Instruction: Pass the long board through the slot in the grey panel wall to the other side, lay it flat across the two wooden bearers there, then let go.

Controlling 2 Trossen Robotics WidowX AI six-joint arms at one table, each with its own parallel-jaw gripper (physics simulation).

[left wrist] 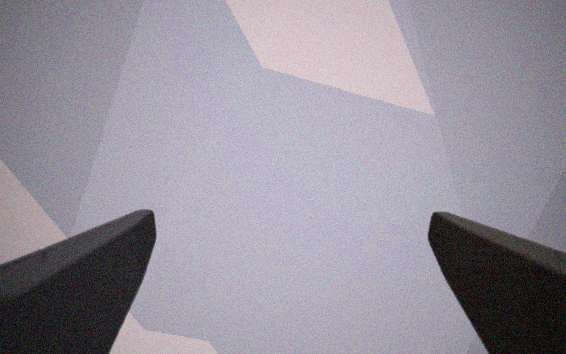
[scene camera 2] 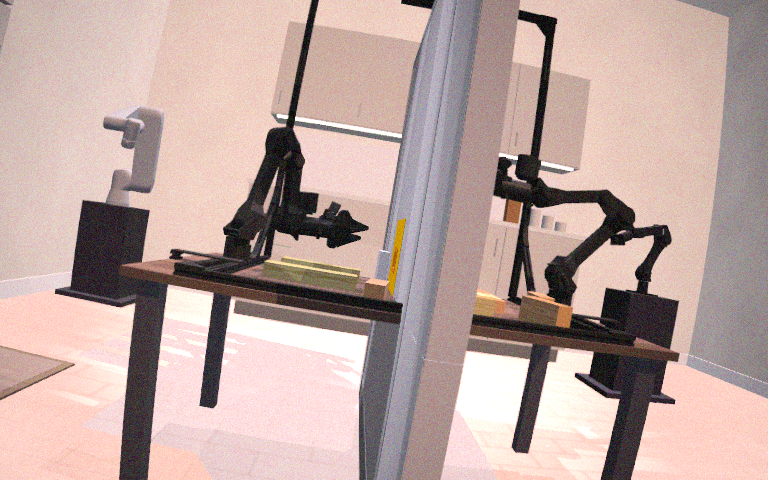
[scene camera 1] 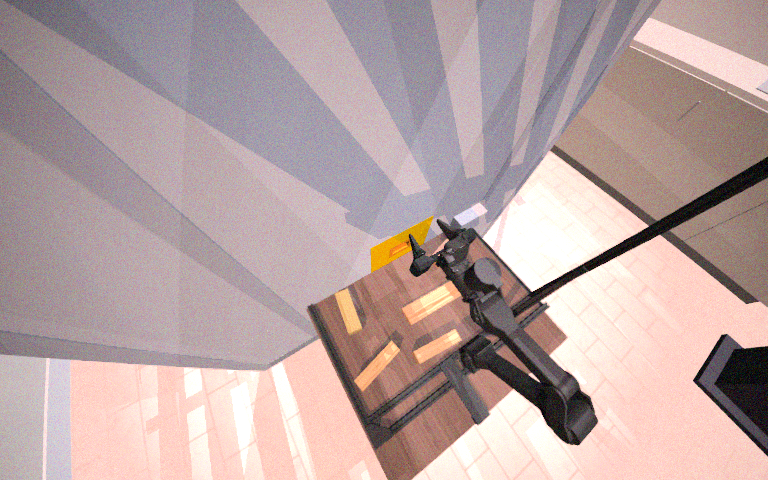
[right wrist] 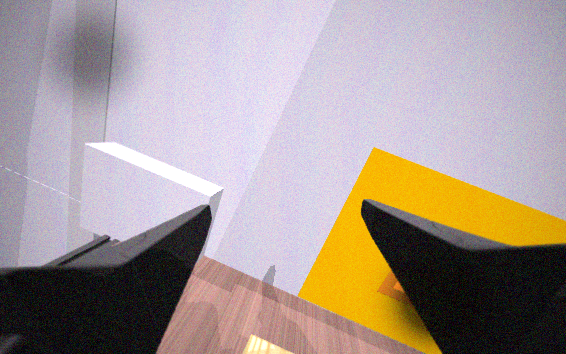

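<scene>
The grey panel wall has a yellow plate around its slot. In scene camera 1 several pale wooden pieces lie on the left arm's side; I cannot tell which is the long board. In scene camera 2 two parallel greenish wooden bars lie below my right gripper, which is open and empty, facing the wall. My left gripper is open and empty near the wall; the wall hides it in scene camera 2.
A white block is beside the yellow plate. A small wooden block sits near the wall's foot. Wooden blocks stand on the picture-right side. Black rails edge the table, and dark frame posts rise behind.
</scene>
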